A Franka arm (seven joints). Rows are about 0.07 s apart.
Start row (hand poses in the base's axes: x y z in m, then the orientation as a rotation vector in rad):
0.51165 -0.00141 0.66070 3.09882 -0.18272 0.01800
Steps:
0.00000 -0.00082 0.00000 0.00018 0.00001 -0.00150
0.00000 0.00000 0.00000 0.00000 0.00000 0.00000
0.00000 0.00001 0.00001 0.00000 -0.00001 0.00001
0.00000 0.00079 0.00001 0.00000 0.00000 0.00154
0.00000 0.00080 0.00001 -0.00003 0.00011 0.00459
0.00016 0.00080 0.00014 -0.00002 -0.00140 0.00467
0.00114 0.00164 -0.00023 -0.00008 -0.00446 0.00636
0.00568 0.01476 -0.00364 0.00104 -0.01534 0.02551
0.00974 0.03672 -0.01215 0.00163 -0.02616 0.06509
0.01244 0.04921 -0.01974 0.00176 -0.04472 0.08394
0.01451 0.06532 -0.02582 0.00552 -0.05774 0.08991
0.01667 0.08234 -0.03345 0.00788 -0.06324 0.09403
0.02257 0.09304 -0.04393 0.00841 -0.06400 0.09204
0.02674 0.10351 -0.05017 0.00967 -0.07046 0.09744
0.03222 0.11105 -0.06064 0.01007 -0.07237 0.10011
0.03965 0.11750 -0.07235 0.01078 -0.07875 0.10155
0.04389 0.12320 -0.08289 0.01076 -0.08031 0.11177
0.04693 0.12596 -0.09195 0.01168 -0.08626 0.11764
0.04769 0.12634 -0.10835 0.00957 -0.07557 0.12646
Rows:
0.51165 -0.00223 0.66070 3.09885 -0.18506 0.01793
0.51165 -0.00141 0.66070 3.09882 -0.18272 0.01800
0.51165 -0.00140 0.66071 3.09882 -0.18270 0.01802
0.51165 -0.00062 0.66071 3.09897 -0.18033 0.01804
0.51165 -0.00061 0.66071 3.09922 -0.17560 0.01797
0.51181 -0.00061 0.66084 3.09931 -0.17553 0.02031
0.51279 0.00023 0.66047 3.09955 -0.17300 0.02510
0.51733 0.01335 0.65706 3.10273 -0.14372 0.04244
0.52139 0.03531 0.64855 3.10614 -0.08264 0.06032
0.52409 0.04780 0.64096 3.10741 -0.05390 0.08965
0.52616 0.06391 0.63488 3.11147 -0.04507 0.10982
0.52832 0.08093 0.62725 3.11395 -0.03886 0.11836
0.53422 0.09163 0.61677 3.11443 -0.04200 0.11946
0.53839 0.10210 0.61053 3.11580 -0.03379 0.12960
0.54387 0.10964 0.60006 3.11625 -0.02968 0.13263
0.55130 0.11609 0.58835 3.11692 -0.02762 0.14257
0.55554 0.12179 0.57781 3.11704 -0.01173 0.14528
0.55858 0.12455 0.56875 3.11792 -0.00274 0.15467
0.55934 0.12493 0.55235 3.11599 0.01132 0.13836

